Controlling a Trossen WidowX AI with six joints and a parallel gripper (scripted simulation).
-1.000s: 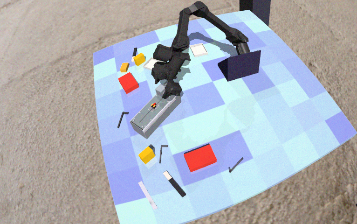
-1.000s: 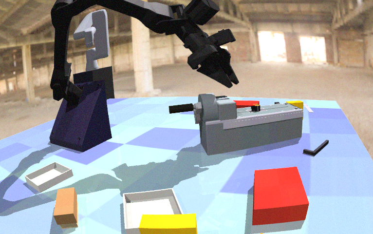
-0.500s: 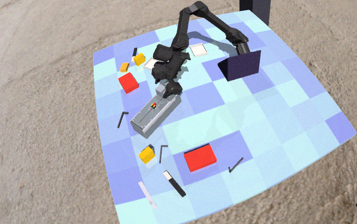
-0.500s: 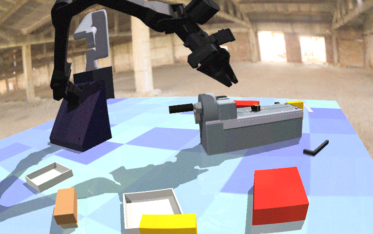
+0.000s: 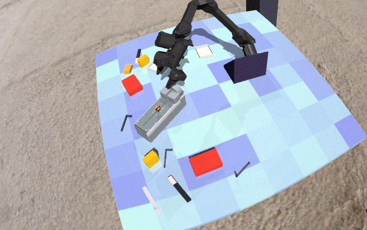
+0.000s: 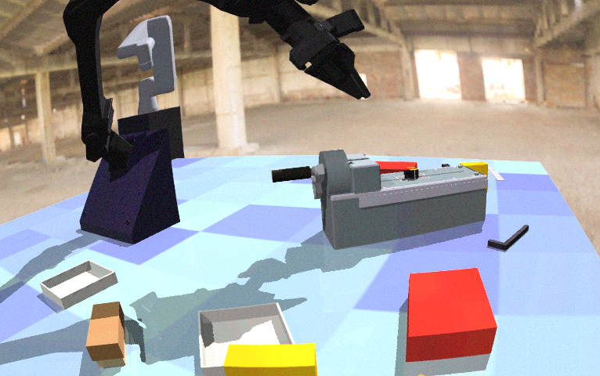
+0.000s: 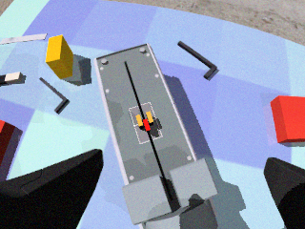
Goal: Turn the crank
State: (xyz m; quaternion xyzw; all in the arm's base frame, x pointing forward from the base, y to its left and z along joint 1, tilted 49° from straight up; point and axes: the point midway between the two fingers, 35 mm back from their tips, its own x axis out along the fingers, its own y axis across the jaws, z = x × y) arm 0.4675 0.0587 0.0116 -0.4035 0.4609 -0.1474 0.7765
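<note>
Right now the dark crank handle is 90 mm behind my gripper tip, 70 mm to the right of it and 90 mm below it. Also, from my gripper tip: red pointer 50 mm ahead, 40 mm to the left, 120 mm below; then tan block 160 mm behind, 390 mm to the right, 190 mm below.
</note>
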